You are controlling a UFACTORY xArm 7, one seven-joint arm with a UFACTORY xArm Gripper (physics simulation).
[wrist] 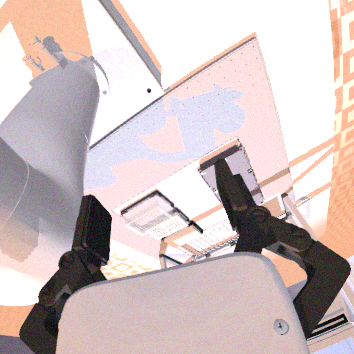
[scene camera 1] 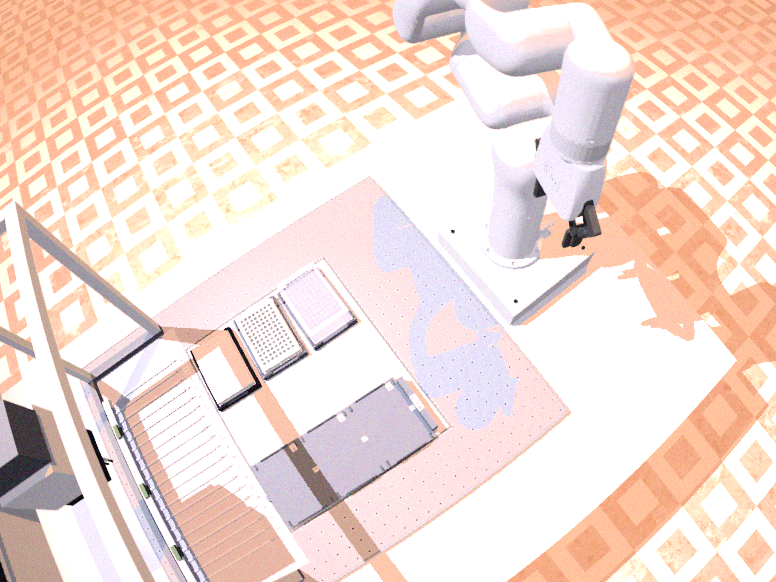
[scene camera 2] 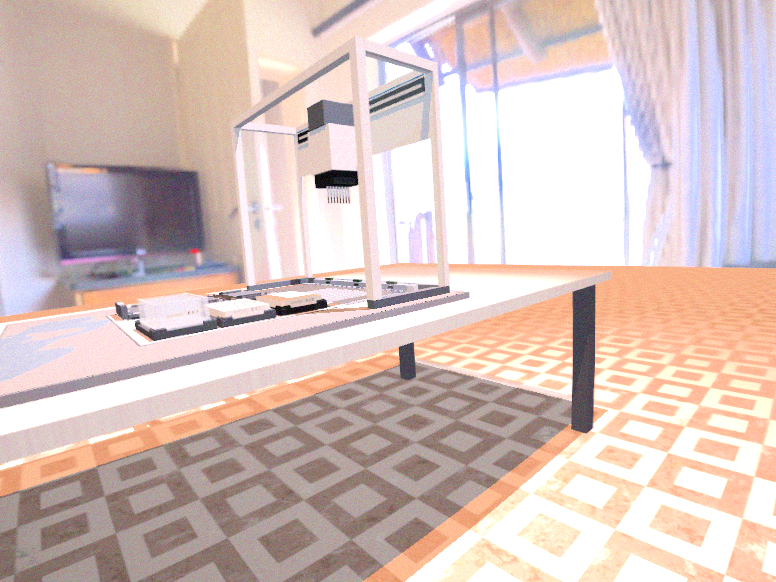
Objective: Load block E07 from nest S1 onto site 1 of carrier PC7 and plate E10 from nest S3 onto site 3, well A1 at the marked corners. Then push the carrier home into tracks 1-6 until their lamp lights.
Labels:
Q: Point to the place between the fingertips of my gripper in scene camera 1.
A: At 556, 218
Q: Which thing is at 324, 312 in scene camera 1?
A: A clear well plate.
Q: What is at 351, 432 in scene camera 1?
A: A grey carrier.

